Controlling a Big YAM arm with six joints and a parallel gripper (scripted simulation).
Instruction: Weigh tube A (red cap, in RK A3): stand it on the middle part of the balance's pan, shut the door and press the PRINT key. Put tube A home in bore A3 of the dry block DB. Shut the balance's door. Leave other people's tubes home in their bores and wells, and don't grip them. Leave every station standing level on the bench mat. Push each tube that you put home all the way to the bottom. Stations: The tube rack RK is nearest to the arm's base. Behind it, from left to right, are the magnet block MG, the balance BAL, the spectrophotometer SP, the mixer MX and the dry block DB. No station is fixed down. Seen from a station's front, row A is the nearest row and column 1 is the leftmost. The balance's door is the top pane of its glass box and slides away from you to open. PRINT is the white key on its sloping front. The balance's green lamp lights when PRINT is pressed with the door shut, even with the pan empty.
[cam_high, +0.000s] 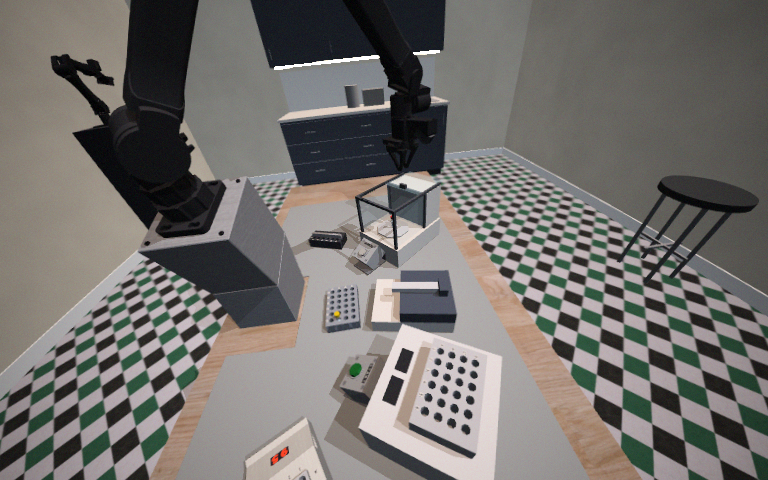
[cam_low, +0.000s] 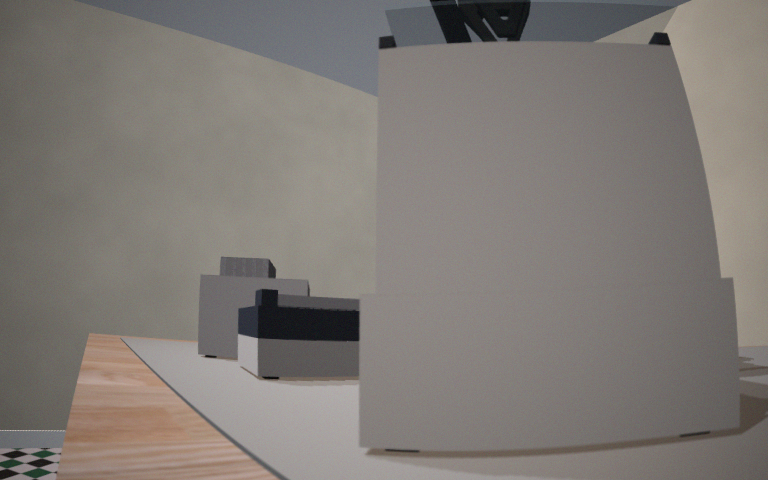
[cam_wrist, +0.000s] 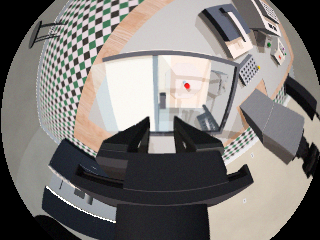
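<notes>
The balance door lies 2 cm ahead of my hand, 2 cm to the left of it and 7 cm below it. Also, from my hand: magnet block: 30 cm behind, 2 cm to the left, 26 cm below; spectrophotometer: 3 cm behind, 33 cm to the right, 21 cm below; tube rack: 22 cm behind, 30 cm to the right, 26 cm below.
</notes>
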